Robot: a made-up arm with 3 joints.
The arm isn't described. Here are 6 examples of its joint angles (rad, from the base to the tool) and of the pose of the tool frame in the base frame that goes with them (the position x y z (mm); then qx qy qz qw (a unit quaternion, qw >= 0)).
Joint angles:
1: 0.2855 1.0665 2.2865
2: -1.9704 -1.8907 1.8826
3: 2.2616 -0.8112 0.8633
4: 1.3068 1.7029 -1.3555
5: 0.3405 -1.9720 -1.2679
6: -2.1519 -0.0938 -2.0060
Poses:
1: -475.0 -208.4 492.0 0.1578 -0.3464 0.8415 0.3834
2: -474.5 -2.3 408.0 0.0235 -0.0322 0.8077 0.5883
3: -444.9 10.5 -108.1 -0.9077 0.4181 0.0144 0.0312
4: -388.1 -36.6 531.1 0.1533 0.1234 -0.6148 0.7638
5: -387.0 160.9 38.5 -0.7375 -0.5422 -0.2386 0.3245
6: -405.6 -282.9 -17.7 0.4608 0.7224 -0.4347 0.2773
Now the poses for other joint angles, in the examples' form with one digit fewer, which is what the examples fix.
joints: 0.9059 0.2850 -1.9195
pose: -402 194 493 -0.175 -0.250 -0.780 0.546
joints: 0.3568 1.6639 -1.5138
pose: -391 -300 361 0.442 0.418 -0.545 0.577
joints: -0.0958 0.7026 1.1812
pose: -458 -207 503 0.323 -0.216 0.513 0.765
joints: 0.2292 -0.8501 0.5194
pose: -430 262 313 -0.497 0.132 0.220 0.829
